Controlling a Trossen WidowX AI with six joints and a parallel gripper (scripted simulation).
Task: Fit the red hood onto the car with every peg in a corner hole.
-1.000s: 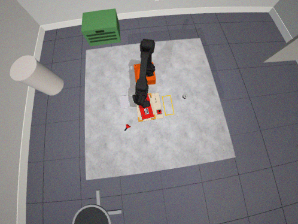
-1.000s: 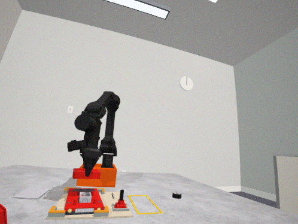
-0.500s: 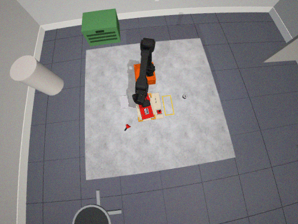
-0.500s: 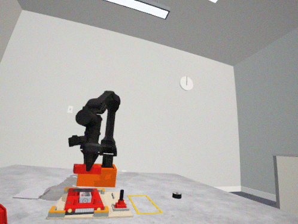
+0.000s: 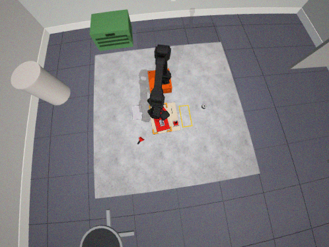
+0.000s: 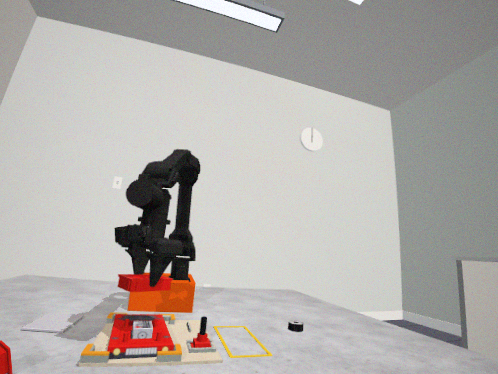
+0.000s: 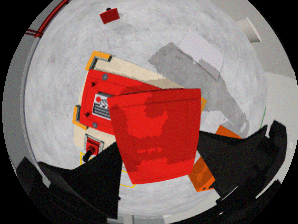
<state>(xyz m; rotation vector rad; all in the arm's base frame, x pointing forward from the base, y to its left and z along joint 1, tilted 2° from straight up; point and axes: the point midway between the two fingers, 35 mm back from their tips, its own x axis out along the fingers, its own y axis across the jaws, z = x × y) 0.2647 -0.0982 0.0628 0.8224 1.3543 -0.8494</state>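
Right now my gripper tip is 80 mm above the grey engine block, 70 mm short of it and 10 mm to the right of it. The rest, counted from my gripper tip: red hood (10 mm above).
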